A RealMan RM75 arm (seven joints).
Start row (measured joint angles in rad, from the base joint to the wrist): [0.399 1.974 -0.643 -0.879 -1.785 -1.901 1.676]
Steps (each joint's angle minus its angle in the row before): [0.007 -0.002 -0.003 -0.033 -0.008 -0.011 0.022]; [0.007 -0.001 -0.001 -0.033 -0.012 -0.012 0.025]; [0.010 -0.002 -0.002 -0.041 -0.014 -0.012 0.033]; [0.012 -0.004 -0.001 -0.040 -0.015 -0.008 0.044]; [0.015 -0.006 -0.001 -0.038 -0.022 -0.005 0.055]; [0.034 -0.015 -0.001 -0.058 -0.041 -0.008 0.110]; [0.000 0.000 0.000 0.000 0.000 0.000 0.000]
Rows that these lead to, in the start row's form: [0.406 1.972 -0.646 -0.912 -1.793 -1.912 1.698]; [0.413 1.971 -0.647 -0.945 -1.805 -1.924 1.723]; [0.423 1.969 -0.649 -0.986 -1.819 -1.936 1.756]; [0.435 1.965 -0.650 -1.026 -1.834 -1.944 1.800]; [0.450 1.959 -0.651 -1.064 -1.856 -1.949 1.855]; [0.484 1.944 -0.652 -1.122 -1.897 -1.957 1.965]; [0.484 1.944 -0.652 -1.122 -1.897 -1.957 1.965]
